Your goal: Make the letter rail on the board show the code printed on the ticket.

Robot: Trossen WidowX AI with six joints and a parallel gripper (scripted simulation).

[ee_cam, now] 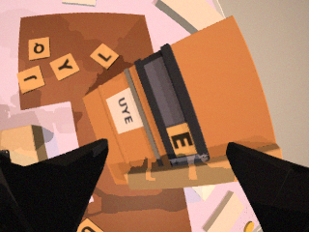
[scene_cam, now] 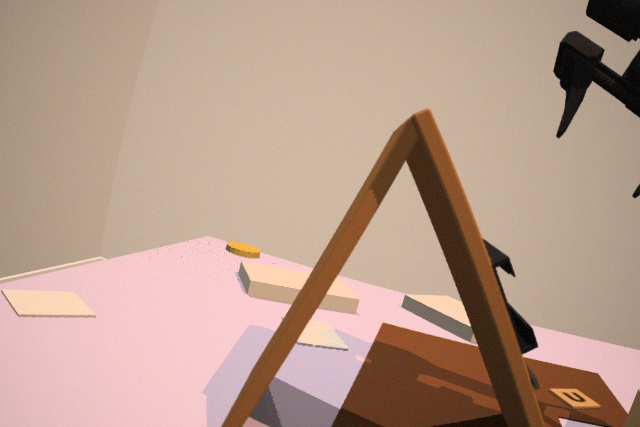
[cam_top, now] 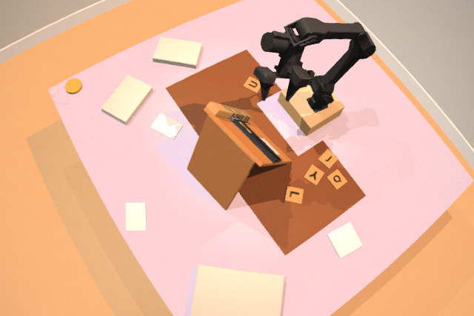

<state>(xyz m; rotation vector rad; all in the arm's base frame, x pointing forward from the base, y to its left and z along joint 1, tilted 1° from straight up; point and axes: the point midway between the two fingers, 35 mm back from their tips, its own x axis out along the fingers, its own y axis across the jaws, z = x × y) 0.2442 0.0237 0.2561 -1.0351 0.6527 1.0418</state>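
My gripper tip is now 29 cm above the y tile, 19 cm to the right of it and 12 cm past it. Also, from my gripper tip: brown mat: 29 cm below, 6 cm behind, 2 cm to the right; then white ticket: 20 cm below, 5 cm to the left, 1 cm ahead; then letter tile: 12 cm below, 9 cm ahead, 1 cm to the right.
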